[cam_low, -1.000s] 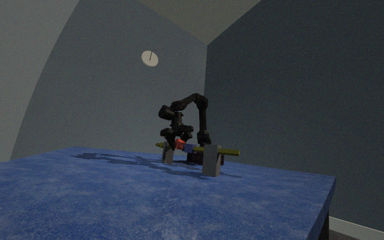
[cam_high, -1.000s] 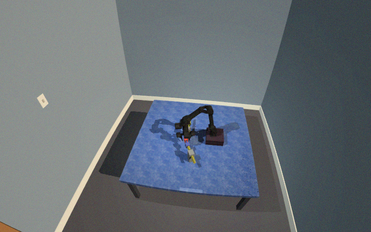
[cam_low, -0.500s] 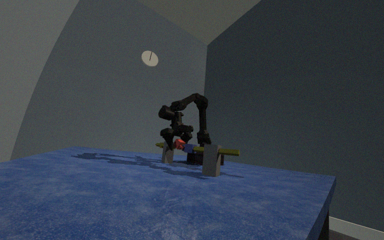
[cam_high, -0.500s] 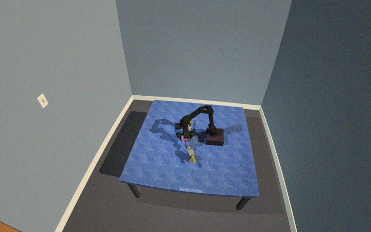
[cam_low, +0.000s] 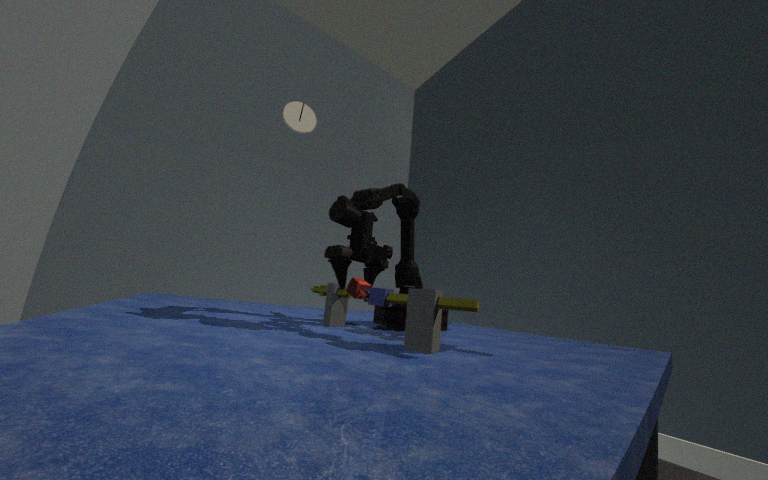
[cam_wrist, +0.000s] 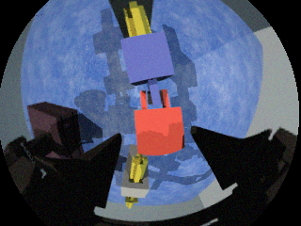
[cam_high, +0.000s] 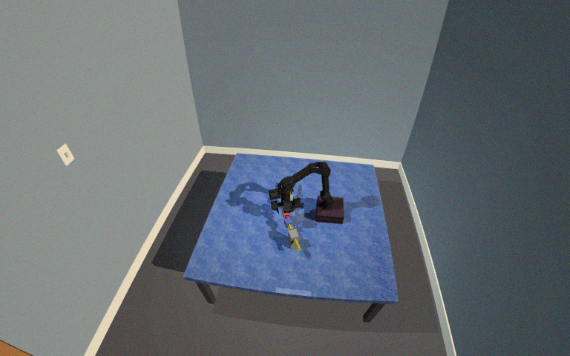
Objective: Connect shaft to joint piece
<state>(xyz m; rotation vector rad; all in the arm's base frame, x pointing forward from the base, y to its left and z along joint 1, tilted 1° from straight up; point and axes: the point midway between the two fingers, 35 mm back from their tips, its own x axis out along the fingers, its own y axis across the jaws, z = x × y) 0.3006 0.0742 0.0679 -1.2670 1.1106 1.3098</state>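
Now: gripper tip 1 cm to the right of the red joint piece and 1 cm below it.
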